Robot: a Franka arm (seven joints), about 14 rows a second.
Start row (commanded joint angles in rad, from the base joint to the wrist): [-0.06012 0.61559 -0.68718 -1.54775 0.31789 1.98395 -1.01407]
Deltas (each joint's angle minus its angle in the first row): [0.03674 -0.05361 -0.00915 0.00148 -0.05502 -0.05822 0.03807]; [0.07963 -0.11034 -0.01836 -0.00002 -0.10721 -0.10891 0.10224]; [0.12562 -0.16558 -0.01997 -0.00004 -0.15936 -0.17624 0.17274]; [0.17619 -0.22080 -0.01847 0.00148 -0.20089 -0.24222 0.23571]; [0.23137 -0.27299 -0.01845 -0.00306 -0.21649 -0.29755 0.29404]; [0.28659 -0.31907 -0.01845 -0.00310 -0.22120 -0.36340 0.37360]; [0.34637 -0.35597 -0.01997 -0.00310 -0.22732 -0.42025 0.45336]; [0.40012 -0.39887 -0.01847 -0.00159 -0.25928 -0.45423 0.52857]
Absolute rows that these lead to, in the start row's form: [-0.02338 0.56198 -0.69633 -1.54627 0.26287 1.92573 -0.97600]; [0.01951 0.50525 -0.70554 -1.54777 0.21068 1.87504 -0.91183]; [0.06550 0.45001 -0.70715 -1.54779 0.15853 1.80771 -0.84133]; [0.11607 0.39479 -0.70565 -1.54627 0.11700 1.74173 -0.77836]; [0.17125 0.34260 -0.70563 -1.55081 0.10140 1.68640 -0.72003]; [0.22647 0.29652 -0.70563 -1.55085 0.09669 1.62055 -0.64047]; [0.28625 0.25962 -0.70715 -1.55085 0.09057 1.56370 -0.56071]; [0.34000 0.21672 -0.70565 -1.54934 0.05861 1.52972 -0.48550]
